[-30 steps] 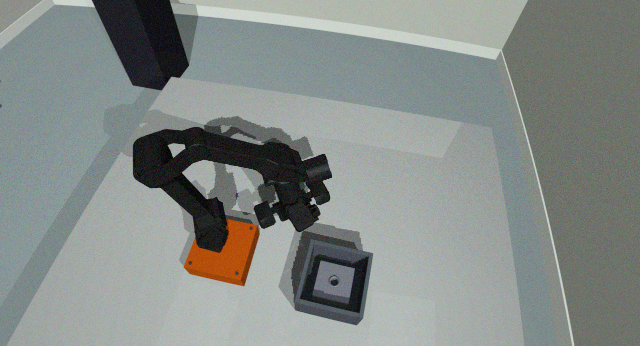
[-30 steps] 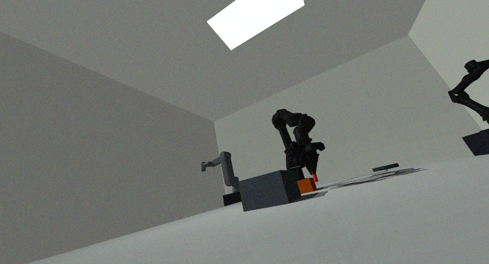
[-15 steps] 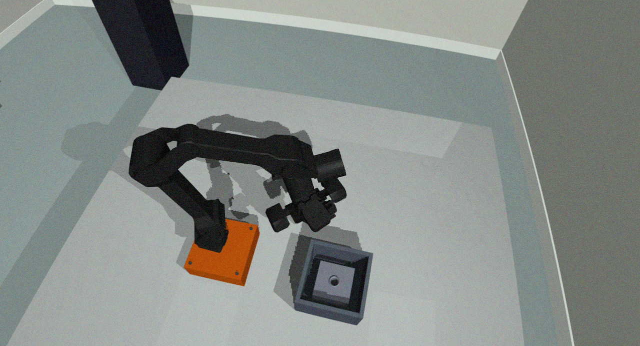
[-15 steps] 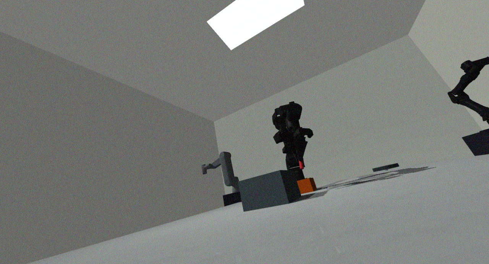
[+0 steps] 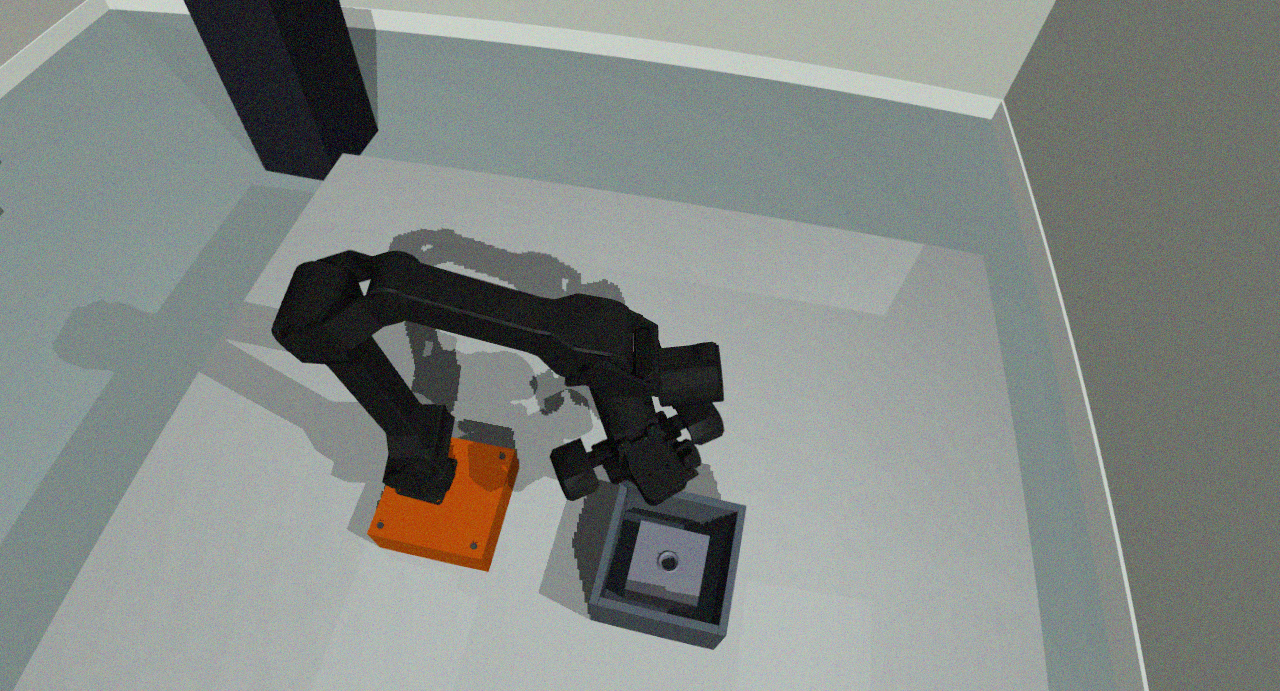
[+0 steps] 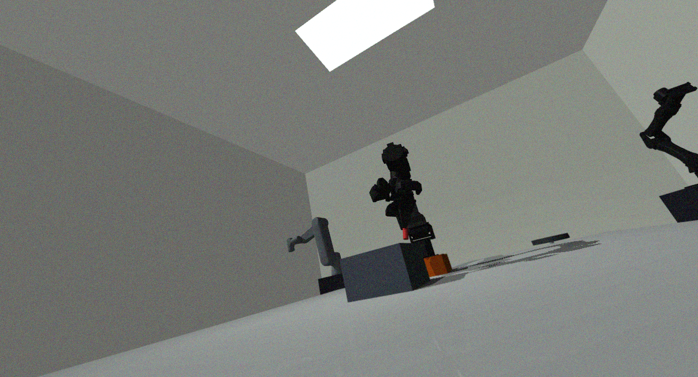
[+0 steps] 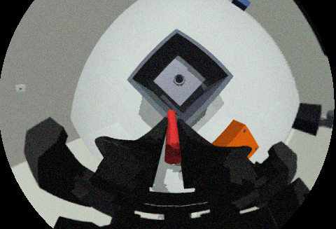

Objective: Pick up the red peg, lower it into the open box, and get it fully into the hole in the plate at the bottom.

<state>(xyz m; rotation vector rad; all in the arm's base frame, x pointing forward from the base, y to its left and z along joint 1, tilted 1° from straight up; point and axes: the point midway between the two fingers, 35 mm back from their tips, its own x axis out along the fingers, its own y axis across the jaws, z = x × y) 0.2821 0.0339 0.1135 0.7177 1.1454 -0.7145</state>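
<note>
Right now the red peg is 1 cm behind my gripper tip, 1 cm to the left of it and 1 cm above it. Also, from my gripper tip: grey box: 4 cm ahead, 6 cm to the right, 11 cm below.
</note>
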